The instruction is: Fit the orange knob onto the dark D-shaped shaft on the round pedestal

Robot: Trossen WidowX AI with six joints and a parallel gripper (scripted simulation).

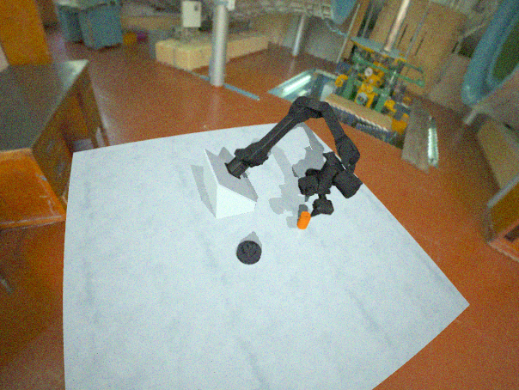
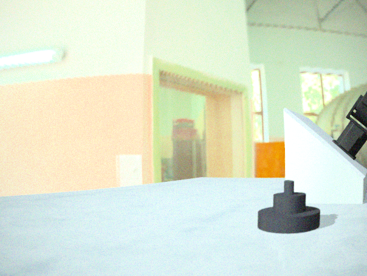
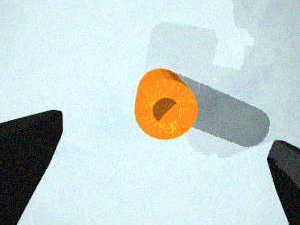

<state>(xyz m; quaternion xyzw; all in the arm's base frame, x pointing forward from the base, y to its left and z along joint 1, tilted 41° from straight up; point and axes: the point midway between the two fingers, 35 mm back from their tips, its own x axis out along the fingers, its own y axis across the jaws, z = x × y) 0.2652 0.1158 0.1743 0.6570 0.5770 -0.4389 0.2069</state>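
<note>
Right now the orange knob is 90 mm below my gripper tip and 10 mm to the left of it. Also, from my gripper tip: dark round pedestal (240 mm to the right, 90 mm below, 50 mm ahead).
</note>
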